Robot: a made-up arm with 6 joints. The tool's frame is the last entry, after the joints.
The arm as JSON. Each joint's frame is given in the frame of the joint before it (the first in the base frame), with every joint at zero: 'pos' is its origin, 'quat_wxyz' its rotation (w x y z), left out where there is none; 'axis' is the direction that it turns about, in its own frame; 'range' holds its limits. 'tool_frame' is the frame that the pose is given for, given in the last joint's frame.
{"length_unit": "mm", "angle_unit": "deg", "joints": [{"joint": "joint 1", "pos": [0.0, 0.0, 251.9], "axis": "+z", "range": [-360.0, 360.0]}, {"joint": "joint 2", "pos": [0.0, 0.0, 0.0], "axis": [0.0, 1.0, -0.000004], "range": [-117.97, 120.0]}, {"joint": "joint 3", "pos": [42.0, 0.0, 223.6], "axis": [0.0, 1.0, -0.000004], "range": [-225.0, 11.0]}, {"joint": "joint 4", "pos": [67.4, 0.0, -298.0], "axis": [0.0, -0.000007, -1.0], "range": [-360.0, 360.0]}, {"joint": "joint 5", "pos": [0.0, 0.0, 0.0], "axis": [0.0, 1.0, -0.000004], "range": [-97.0, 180.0]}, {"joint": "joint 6", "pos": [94.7, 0.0, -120.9], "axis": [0.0, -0.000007, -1.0], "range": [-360.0, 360.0]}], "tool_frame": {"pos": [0.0, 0.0, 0.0], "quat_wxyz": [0.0, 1.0, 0.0, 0.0]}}
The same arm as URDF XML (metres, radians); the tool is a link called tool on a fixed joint. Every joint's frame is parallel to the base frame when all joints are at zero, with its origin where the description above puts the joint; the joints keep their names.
<robot name="arm">
<link name="base_link"/>
<link name="link1"/>
<link name="link2"/>
<link name="link3"/>
<link name="link4"/>
<link name="link5"/>
<link name="link6"/>
<link name="tool"/>
<joint name="joint 1" type="revolute"><parent link="base_link"/><child link="link1"/><origin xyz="0 0 0.2519"/><axis xyz="0 0 1"/><limit lower="-6.2832" upper="6.2832"/></joint>
<joint name="joint 2" type="revolute"><parent link="link1"/><child link="link2"/><origin xyz="0 0 0"/><axis xyz="0 1 0"/><limit lower="-2.059" upper="2.0944"/></joint>
<joint name="joint 3" type="revolute"><parent link="link2"/><child link="link3"/><origin xyz="0.042 0 0.2236"/><axis xyz="0 1 0"/><limit lower="-3.927" upper="0.192"/></joint>
<joint name="joint 4" type="revolute"><parent link="link3"/><child link="link4"/><origin xyz="0.0674 0 -0.298"/><axis xyz="0 0 -1"/><limit lower="-6.2832" upper="6.2832"/></joint>
<joint name="joint 5" type="revolute"><parent link="link4"/><child link="link5"/><origin xyz="0 0 0"/><axis xyz="0 1 0"/><limit lower="-1.693" upper="3.1416"/></joint>
<joint name="joint 6" type="revolute"><parent link="link5"/><child link="link6"/><origin xyz="0.0947 0 -0.1209"/><axis xyz="0 0 -1"/><limit lower="-6.2832" upper="6.2832"/></joint>
<joint name="tool_fixed" type="fixed"><parent link="link6"/><child link="tool"/><origin xyz="0 0 0" rpy="3.1416 0 0"/></joint>
</robot>

